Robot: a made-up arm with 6 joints. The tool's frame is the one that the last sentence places. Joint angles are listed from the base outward.
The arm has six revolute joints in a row. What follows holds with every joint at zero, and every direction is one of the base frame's. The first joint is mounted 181.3 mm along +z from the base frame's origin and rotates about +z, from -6.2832 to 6.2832 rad. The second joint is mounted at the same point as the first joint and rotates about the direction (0, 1, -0.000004), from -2.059 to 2.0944 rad. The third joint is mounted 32.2 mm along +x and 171.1 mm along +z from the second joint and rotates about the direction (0, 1, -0.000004), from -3.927 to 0.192 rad. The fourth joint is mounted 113.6 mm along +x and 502.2 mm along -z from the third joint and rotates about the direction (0, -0.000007, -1), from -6.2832 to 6.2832 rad. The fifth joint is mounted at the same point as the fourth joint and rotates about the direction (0, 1, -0.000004), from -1.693 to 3.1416 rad. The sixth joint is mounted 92.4 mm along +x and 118 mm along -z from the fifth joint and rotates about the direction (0, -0.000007, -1), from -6.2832 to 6.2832 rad. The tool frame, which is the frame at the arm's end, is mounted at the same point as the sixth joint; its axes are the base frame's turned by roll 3.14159, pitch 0 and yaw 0 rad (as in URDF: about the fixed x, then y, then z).
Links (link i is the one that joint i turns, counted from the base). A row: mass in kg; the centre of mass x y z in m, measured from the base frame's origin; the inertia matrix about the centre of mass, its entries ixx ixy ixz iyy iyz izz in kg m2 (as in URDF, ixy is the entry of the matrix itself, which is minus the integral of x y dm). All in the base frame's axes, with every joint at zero. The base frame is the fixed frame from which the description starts. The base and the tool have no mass.
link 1: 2.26; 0.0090 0.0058 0.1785; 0.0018 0 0 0.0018 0 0.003
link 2: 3.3; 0.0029 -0.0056 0.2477; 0.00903 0 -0.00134 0.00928 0 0.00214
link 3: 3.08; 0.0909 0.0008 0.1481; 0.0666 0 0.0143 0.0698 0 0.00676
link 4: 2.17; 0.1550 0.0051 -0.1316; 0.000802 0 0 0.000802 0 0.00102
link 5: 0.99; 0.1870 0.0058 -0.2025; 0.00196 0 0.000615 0.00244 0 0.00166
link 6: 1.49; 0.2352 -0.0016 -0.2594; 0.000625 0 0 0.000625 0 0.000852
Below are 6 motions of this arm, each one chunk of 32 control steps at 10 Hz.
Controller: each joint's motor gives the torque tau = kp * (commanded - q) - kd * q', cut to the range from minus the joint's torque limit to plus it. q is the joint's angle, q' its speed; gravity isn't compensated. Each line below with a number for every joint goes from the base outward.
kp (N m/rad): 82 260 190 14 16 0.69
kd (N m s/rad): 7.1 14 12 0.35 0.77 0.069
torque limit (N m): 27 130 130 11 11 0.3
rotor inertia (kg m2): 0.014 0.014 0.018 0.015 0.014 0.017
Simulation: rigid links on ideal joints. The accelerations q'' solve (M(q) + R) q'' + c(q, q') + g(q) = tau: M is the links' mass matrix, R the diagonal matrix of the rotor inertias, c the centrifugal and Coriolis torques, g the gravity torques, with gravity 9.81 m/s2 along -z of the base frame. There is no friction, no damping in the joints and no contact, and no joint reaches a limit. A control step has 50 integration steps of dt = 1/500 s. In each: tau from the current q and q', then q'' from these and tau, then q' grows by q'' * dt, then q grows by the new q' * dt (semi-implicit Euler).
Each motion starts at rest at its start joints. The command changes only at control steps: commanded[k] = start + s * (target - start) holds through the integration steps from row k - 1 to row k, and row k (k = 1, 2, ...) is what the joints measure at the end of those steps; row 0 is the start. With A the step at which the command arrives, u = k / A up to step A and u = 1 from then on. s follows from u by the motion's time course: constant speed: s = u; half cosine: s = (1 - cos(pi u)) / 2; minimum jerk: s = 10 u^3 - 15 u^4 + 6 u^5; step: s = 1 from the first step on.
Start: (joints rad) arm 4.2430 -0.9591 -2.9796 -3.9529 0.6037 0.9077
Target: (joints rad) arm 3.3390 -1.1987 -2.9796 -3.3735 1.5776 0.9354
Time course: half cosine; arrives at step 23
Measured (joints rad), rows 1 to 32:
1: 4.2419 -0.9951 -3.0065 -3.9490 0.5866 0.9061
2: 4.2429 -1.0692 -3.0735 -3.9591 0.6555 0.9076
3: 4.2377 -1.1496 -3.1486 -3.9397 0.7590 0.9159
4: 4.2209 -1.2089 -3.2038 -3.9015 0.8454 0.9304
5: 4.1914 -1.2330 -3.2229 -3.8644 0.9056 0.9459
6: 4.1495 -1.2257 -3.2071 -3.8338 0.9379 0.9562
7: 4.0972 -1.2021 -3.1715 -3.8070 0.9555 0.9580
8: 4.0376 -1.1802 -3.1351 -3.7771 0.9798 0.9516
9: 3.9737 -1.1735 -3.1121 -3.7418 1.0247 0.9401
10: 3.9086 -1.1871 -3.1082 -3.7010 1.0927 0.9281
11: 3.8441 -1.2174 -3.1206 -3.6551 1.1772 0.9200
12: 3.7806 -1.2554 -3.1412 -3.6070 1.2669 0.9184
13: 3.7181 -1.2910 -3.1604 -3.5615 1.3505 0.9229
14: 3.6565 -1.3168 -3.1709 -3.5222 1.4204 0.9310
15: 3.5964 -1.3308 -3.1704 -3.4895 1.4749 0.9395
16: 3.5389 -1.3358 -3.1614 -3.4619 1.5178 0.9457
17: 3.4855 -1.3372 -3.1496 -3.4379 1.5548 0.9485
18: 3.4373 -1.3400 -3.1405 -3.4165 1.5900 0.9480
19: 3.3958 -1.3470 -3.1371 -3.3976 1.6240 0.9455
20: 3.3618 -1.3577 -3.1393 -3.3819 1.6548 0.9425
21: 3.3361 -1.3693 -3.1447 -3.3703 1.6794 0.9405
22: 3.3194 -1.3785 -3.1501 -3.3636 1.6950 0.9400
23: 3.3118 -1.3828 -3.1530 -3.3620 1.7002 0.9410
24: 3.3126 -1.3820 -3.1523 -3.3617 1.6980 0.9428
25: 3.3195 -1.3781 -3.1484 -3.3590 1.6938 0.9448
26: 3.3298 -1.3734 -3.1439 -3.3558 1.6900 0.9465
27: 3.3401 -1.3703 -3.1407 -3.3534 1.6878 0.9476
28: 3.3479 -1.3697 -3.1398 -3.3515 1.6876 0.9482
29: 3.3519 -1.3711 -3.1412 -3.3508 1.6891 0.9483
30: 3.3519 -1.3736 -3.1435 -3.3512 1.6911 0.9481
31: 3.3488 -1.3757 -3.1457 -3.3525 1.6927 0.9478
32: 3.3439 -1.3767 -3.1468 -3.3541 1.6933 0.9473

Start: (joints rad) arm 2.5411 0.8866 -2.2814 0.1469 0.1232 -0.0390
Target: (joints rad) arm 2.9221 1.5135 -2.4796 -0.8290 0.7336 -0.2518
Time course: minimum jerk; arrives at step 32
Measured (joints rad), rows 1 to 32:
1: 2.5411 0.9300 -2.2511 0.1448 0.1147 -0.0390
2: 2.5404 1.0135 -2.1759 0.1476 0.2234 -0.0383
3: 2.5401 1.0983 -2.0955 0.1434 0.3475 -0.0340
4: 2.5417 1.1519 -2.0442 0.1295 0.4121 -0.0265
5: 2.5456 1.1614 -2.0407 0.1129 0.4171 -0.0193
6: 2.5516 1.1382 -2.0774 0.0930 0.3780 -0.0164
7: 2.5591 1.1056 -2.1297 0.0678 0.3274 -0.0205
8: 2.5683 1.0866 -2.1734 0.0367 0.2962 -0.0313
9: 2.5798 1.0947 -2.1956 -0.0005 0.3008 -0.0458
10: 2.5943 1.1299 -2.1955 -0.0445 0.3409 -0.0602
11: 2.6120 1.1824 -2.1819 -0.0945 0.4013 -0.0713
12: 2.6328 1.2381 -2.1674 -0.1482 0.4615 -0.0780
13: 2.6560 1.2856 -2.1630 -0.2033 0.5070 -0.0815
14: 2.6800 1.3202 -2.1734 -0.2587 0.5341 -0.0847
15: 2.7036 1.3445 -2.1961 -0.3144 0.5484 -0.0908
16: 2.7264 1.3654 -2.2235 -0.3703 0.5597 -0.1017
17: 2.7485 1.3899 -2.2480 -0.4261 0.5766 -0.1175
18: 2.7704 1.4216 -2.2649 -0.4813 0.6024 -0.1360
19: 2.7923 1.4597 -2.2741 -0.5346 0.6345 -0.1544
20: 2.8139 1.5001 -2.2786 -0.5846 0.6679 -0.1703
21: 2.8346 1.5376 -2.2829 -0.6304 0.6972 -0.1828
22: 2.8535 1.5685 -2.2901 -0.6717 0.7200 -0.1921
23: 2.8699 1.5918 -2.3011 -0.7086 0.7362 -0.1997
24: 2.8839 1.6089 -2.3141 -0.7408 0.7480 -0.2071
25: 2.8955 1.6225 -2.3263 -0.7679 0.7577 -0.2149
26: 2.9051 1.6347 -2.3354 -0.7897 0.7668 -0.2231
27: 2.9127 1.6462 -2.3406 -0.8062 0.7755 -0.2308
28: 2.9185 1.6566 -2.3426 -0.8176 0.7831 -0.2369
29: 2.9224 1.6645 -2.3429 -0.8246 0.7888 -0.2408
30: 2.9244 1.6690 -2.3430 -0.8282 0.7919 -0.2423
31: 2.9248 1.6701 -2.3439 -0.8293 0.7926 -0.2420
32: 2.9242 1.6688 -2.3456 -0.8294 0.7917 -0.2408

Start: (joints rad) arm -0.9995 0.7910 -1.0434 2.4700 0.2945 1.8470
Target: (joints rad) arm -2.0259 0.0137 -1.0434 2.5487 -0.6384 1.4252
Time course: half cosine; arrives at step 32
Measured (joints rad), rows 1 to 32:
1: -1.0018 0.8373 -1.0379 2.4487 0.3658 1.8489
2: -1.0008 0.8761 -0.9932 2.4888 0.3473 1.8520
3: -1.0116 0.8916 -0.9576 2.5044 0.2891 1.8624
4: -1.0341 0.8794 -0.9534 2.4997 0.2718 1.8750
5: -1.0551 0.8477 -0.9734 2.4886 0.2783 1.8806
6: -1.0745 0.8119 -0.9954 2.4805 0.2782 1.8725
7: -1.0978 0.7831 -1.0035 2.4831 0.2575 1.8508
8: -1.1289 0.7635 -0.9957 2.4929 0.2201 1.8220
9: -1.1679 0.7464 -0.9805 2.5051 0.1760 1.7943
10: -1.2113 0.7242 -0.9680 2.5149 0.1336 1.7724
11: -1.2554 0.6935 -0.9636 2.5203 0.0971 1.7561
12: -1.2989 0.6564 -0.9655 2.5230 0.0638 1.7421
13: -1.3430 0.6174 -0.9681 2.5264 0.0278 1.7264
14: -1.3895 0.5798 -0.9673 2.5328 -0.0138 1.7070
15: -1.4392 0.5444 -0.9624 2.5417 -0.0595 1.6844
16: -1.4911 0.5099 -0.9556 2.5513 -0.1063 1.6602
17: -1.5435 0.4745 -0.9495 2.5598 -0.1518 1.6359
18: -1.5949 0.4378 -0.9455 2.5667 -0.1953 1.6125
19: -1.6444 0.4006 -0.9432 2.5727 -0.2373 1.5899
20: -1.6923 0.3642 -0.9413 2.5788 -0.2785 1.5682
21: -1.7386 0.3297 -0.9386 2.5853 -0.3190 1.5473
22: -1.7833 0.2975 -0.9352 2.5920 -0.3578 1.5274
23: -1.8257 0.2675 -0.9316 2.5982 -0.3942 1.5088
24: -1.8652 0.2396 -0.9285 2.6035 -0.4276 1.4917
25: -1.9012 0.2139 -0.9261 2.6079 -0.4578 1.4760
26: -1.9332 0.1907 -0.9243 2.6116 -0.4845 1.4620
27: -1.9609 0.1706 -0.9227 2.6149 -0.5076 1.4496
28: -1.9843 0.1538 -0.9213 2.6178 -0.5268 1.4390
29: -2.0032 0.1407 -0.9198 2.6202 -0.5420 1.4302
30: -2.0174 0.1311 -0.9186 2.6218 -0.5528 1.4236
31: -2.0267 0.1252 -0.9178 2.6228 -0.5592 1.4191
32: -2.0311 0.1230 -0.9173 2.6230 -0.5612 1.4168

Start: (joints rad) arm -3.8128 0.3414 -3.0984 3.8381 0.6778 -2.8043
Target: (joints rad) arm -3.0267 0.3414 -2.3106 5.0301 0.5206 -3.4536
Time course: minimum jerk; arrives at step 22
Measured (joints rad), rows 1 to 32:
1: -3.8132 0.3580 -3.1000 3.8385 0.6596 -2.8061
2: -3.8100 0.3793 -3.0781 3.8450 0.6324 -2.8122
3: -3.8020 0.4018 -3.0454 3.8607 0.6066 -2.8235
4: -3.7876 0.4196 -3.0084 3.8887 0.5866 -2.8411
5: -3.7648 0.4298 -2.9698 3.9317 0.5749 -2.8655
6: -3.7326 0.4328 -2.9293 3.9900 0.5707 -2.8965
7: -3.6911 0.4314 -2.8843 4.0622 0.5702 -2.9335
8: -3.6414 0.4299 -2.8319 4.1455 0.5695 -2.9763
9: -3.5855 0.4317 -2.7696 4.2363 0.5664 -3.0247
10: -3.5252 0.4390 -2.6970 4.3313 0.5610 -3.0785
11: -3.4619 0.4519 -2.6161 4.4273 0.5552 -3.1375
12: -3.3967 0.4683 -2.5311 4.5218 0.5509 -3.2002
13: -3.3307 0.4853 -2.4470 4.6126 0.5493 -3.2644
14: -3.2649 0.4997 -2.3692 4.6979 0.5500 -3.3270
15: -3.2011 0.5092 -2.3021 4.7752 0.5516 -3.3843
16: -3.1417 0.5131 -2.2480 4.8420 0.5524 -3.4333
17: -3.0896 0.5123 -2.2075 4.8964 0.5518 -3.4717
18: -3.0476 0.5088 -2.1794 4.9369 0.5500 -3.4986
19: -3.0179 0.5045 -2.1616 4.9637 0.5484 -3.5147
20: -3.0013 0.5009 -2.1519 4.9783 0.5484 -3.5219
21: -2.9970 0.4987 -2.1479 4.9838 0.5505 -3.5225
22: -3.0023 0.4975 -2.1475 4.9847 0.5548 -3.5192
23: -3.0132 0.4964 -2.1483 4.9860 0.5605 -3.5149
24: -3.0252 0.4956 -2.1491 4.9873 0.5662 -3.5113
25: -3.0347 0.4951 -2.1495 4.9882 0.5702 -3.5097
26: -3.0396 0.4952 -2.1495 4.9885 0.5718 -3.5101
27: -3.0396 0.4955 -2.1492 4.9884 0.5711 -3.5117
28: -3.0360 0.4960 -2.1487 4.9879 0.5689 -3.5136
29: -3.0307 0.4964 -2.1483 4.9873 0.5661 -3.5150
30: -3.0256 0.4965 -2.1482 4.9868 0.5637 -3.5155
31: -3.0220 0.4964 -2.1483 4.9866 0.5623 -3.5151
32: -3.0207 0.4961 -2.1485 4.9865 0.5619 -3.5142

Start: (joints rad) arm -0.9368 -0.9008 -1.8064 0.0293 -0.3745 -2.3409
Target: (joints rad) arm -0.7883 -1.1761 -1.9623 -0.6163 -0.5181 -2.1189
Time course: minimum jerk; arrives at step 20
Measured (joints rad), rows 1 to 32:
1: -0.9366 -0.9164 -1.7838 0.0266 -0.4610 -2.3399
2: -0.9359 -0.9241 -1.7831 0.0197 -0.5067 -2.3387
3: -0.9337 -0.9332 -1.7897 0.0069 -0.5003 -2.3373
4: -0.9298 -0.9437 -1.7970 -0.0163 -0.5013 -2.3343
5: -0.9240 -0.9569 -1.8051 -0.0513 -0.5108 -2.3286
6: -0.9163 -0.9744 -1.8159 -0.0960 -0.5213 -2.3199
7: -0.9067 -0.9972 -1.8306 -0.1481 -0.5343 -2.3078
8: -0.8956 -1.0255 -1.8498 -0.2055 -0.5517 -2.2928
9: -0.8832 -1.0587 -1.8734 -0.2652 -0.5729 -2.2755
10: -0.8700 -1.0954 -1.9003 -0.3236 -0.5960 -2.2567
11: -0.8564 -1.1334 -1.9288 -0.3780 -0.6191 -2.2372
12: -0.8427 -1.1706 -1.9568 -0.4272 -0.6404 -2.2176
13: -0.8296 -1.2046 -1.9825 -0.4702 -0.6585 -2.1986
14: -0.8174 -1.2337 -2.0044 -0.5067 -0.6729 -2.1808
15: -0.8068 -1.2570 -2.0216 -0.5363 -0.6833 -2.1649
16: -0.7983 -1.2740 -2.0340 -0.5586 -0.6902 -2.1518
17: -0.7921 -1.2849 -2.0418 -0.5738 -0.6940 -2.1420
18: -0.7883 -1.2904 -2.0455 -0.5826 -0.6953 -2.1357
19: -0.7866 -1.2915 -2.0459 -0.5868 -0.6948 -2.1329
20: -0.7865 -1.2897 -2.0439 -0.5889 -0.6931 -2.1329
21: -0.7872 -1.2866 -2.0407 -0.5921 -0.6910 -2.1347
22: -0.7881 -1.2836 -2.0375 -0.5956 -0.6893 -2.1372
23: -0.7890 -1.2818 -2.0353 -0.5974 -0.6885 -2.1395
24: -0.7893 -1.2813 -2.0346 -0.5975 -0.6885 -2.1409
25: -0.7892 -1.2820 -2.0352 -0.5963 -0.6890 -2.1413
26: -0.7888 -1.2833 -2.0366 -0.5946 -0.6899 -2.1408
27: -0.7883 -1.2847 -2.0381 -0.5930 -0.6908 -2.1398
28: -0.7880 -1.2857 -2.0392 -0.5922 -0.6913 -2.1388
29: -0.7878 -1.2861 -2.0397 -0.5920 -0.6914 -2.1380
30: -0.7879 -1.2859 -2.0395 -0.5925 -0.6912 -2.1377
31: -0.7881 -1.2853 -2.0389 -0.5932 -0.6908 -2.1378
32: -0.7883 -1.2846 -2.0382 -0.5940 -0.6904 -2.1382

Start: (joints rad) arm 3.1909 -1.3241 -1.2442 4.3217 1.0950 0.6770
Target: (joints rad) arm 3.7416 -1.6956 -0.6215 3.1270 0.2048 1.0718
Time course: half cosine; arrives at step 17
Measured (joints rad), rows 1 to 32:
1: 3.1936 -1.3486 -1.2058 4.3426 1.1184 0.6799
2: 3.2029 -1.3516 -1.1750 4.3154 1.1125 0.6920
3: 3.2226 -1.3568 -1.1388 4.2549 1.0514 0.7112
4: 3.2510 -1.3700 -1.0967 4.1812 0.9741 0.7358
5: 3.2859 -1.3915 -1.0506 4.0873 0.8916 0.7646
6: 3.3267 -1.4196 -1.0012 3.9818 0.8002 0.7959
7: 3.3724 -1.4512 -0.9480 3.8688 0.7012 0.8287
8: 3.4213 -1.4835 -0.8901 3.7530 0.5978 0.8626
9: 3.4717 -1.5142 -0.8279 3.6382 0.4928 0.8978
10: 3.5219 -1.5425 -0.7635 3.5283 0.3896 0.9346
11: 3.5701 -1.5683 -0.7000 3.4275 0.2933 0.9725
12: 3.6149 -1.5920 -0.6413 3.3392 0.2091 1.0101
13: 3.6548 -1.6137 -0.5909 3.2658 0.1404 1.0455
14: 3.6883 -1.6330 -0.5511 3.2084 0.0887 1.0761
15: 3.7143 -1.6486 -0.5227 3.1679 0.0535 1.0998
16: 3.7318 -1.6591 -0.5053 3.1448 0.0335 1.1155
17: 3.7401 -1.6636 -0.4984 3.1398 0.0279 1.1227
18: 3.7423 -1.6649 -0.4985 3.1409 0.0311 1.1226
19: 3.7422 -1.6665 -0.5009 3.1389 0.0347 1.1177
20: 3.7416 -1.6681 -0.5033 3.1381 0.0363 1.1106
21: 3.7415 -1.6688 -0.5045 3.1385 0.0369 1.1039
22: 3.7416 -1.6686 -0.5043 3.1386 0.0365 1.0996
23: 3.7416 -1.6680 -0.5034 3.1387 0.0355 1.0981
24: 3.7416 -1.6674 -0.5024 3.1388 0.0347 1.0992
25: 3.7416 -1.6671 -0.5019 3.1388 0.0343 1.1018
26: 3.7416 -1.6671 -0.5019 3.1388 0.0344 1.1046
27: 3.7416 -1.6673 -0.5022 3.1388 0.0348 1.1067
28: 3.7416 -1.6675 -0.5026 3.1387 0.0351 1.1077
29: 3.7416 -1.6677 -0.5028 3.1387 0.0353 1.1076
30: 3.7416 -1.6677 -0.5029 3.1387 0.0353 1.1068
31: 3.7416 -1.6676 -0.5028 3.1387 0.0352 1.1057
32: 3.7416 -1.6675 -0.5026 3.1387 0.0350 1.1048

